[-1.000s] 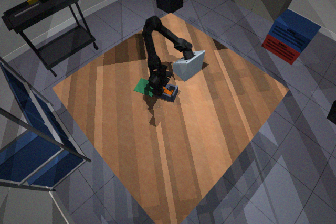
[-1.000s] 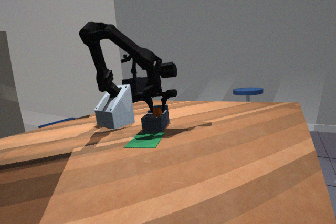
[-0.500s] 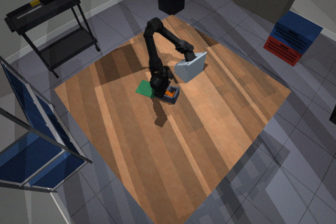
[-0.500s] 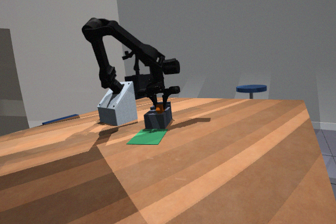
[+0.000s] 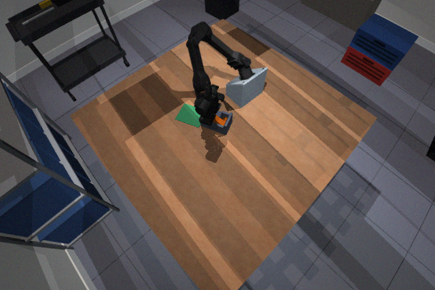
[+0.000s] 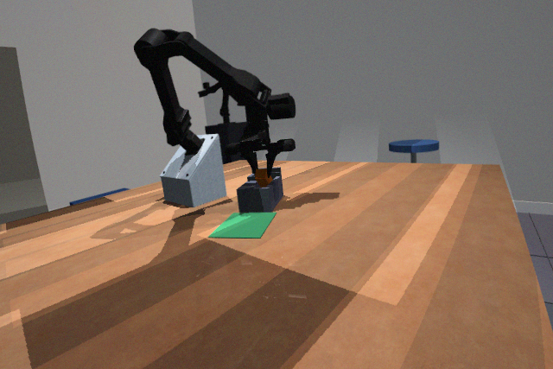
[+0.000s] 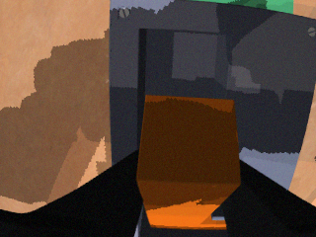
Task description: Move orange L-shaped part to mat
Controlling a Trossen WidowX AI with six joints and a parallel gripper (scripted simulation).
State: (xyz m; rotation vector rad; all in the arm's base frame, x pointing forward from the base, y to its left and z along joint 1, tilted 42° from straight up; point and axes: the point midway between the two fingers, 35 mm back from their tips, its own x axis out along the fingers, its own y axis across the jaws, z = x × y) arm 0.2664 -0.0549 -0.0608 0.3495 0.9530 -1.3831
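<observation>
Right now my gripper tip is 140 mm to the left of the green mat, 90 mm above it and 40 mm short of it. Also, from my gripper tip: orange L-shaped part: 30 mm to the left, 30 mm below, 30 mm behind.
</observation>
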